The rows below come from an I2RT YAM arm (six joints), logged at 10 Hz.
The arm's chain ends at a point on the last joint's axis. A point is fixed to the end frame.
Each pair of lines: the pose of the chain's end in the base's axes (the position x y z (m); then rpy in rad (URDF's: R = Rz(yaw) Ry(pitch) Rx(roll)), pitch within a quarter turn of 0, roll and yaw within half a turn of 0), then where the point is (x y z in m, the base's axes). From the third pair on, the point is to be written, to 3 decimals.
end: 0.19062 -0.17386 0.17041 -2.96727 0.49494 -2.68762
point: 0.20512 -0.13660 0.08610
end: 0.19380 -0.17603 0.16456 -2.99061 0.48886 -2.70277
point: 0.20725 -0.13749 0.08066
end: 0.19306 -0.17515 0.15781 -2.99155 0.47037 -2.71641
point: 0.206 -0.137 0.073
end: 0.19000 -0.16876 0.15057 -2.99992 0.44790 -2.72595
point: 0.201 -0.131 0.066
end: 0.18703 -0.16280 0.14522 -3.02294 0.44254 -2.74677
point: 0.197 -0.124 0.061
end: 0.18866 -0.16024 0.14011 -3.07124 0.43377 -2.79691
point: 0.198 -0.119 0.057
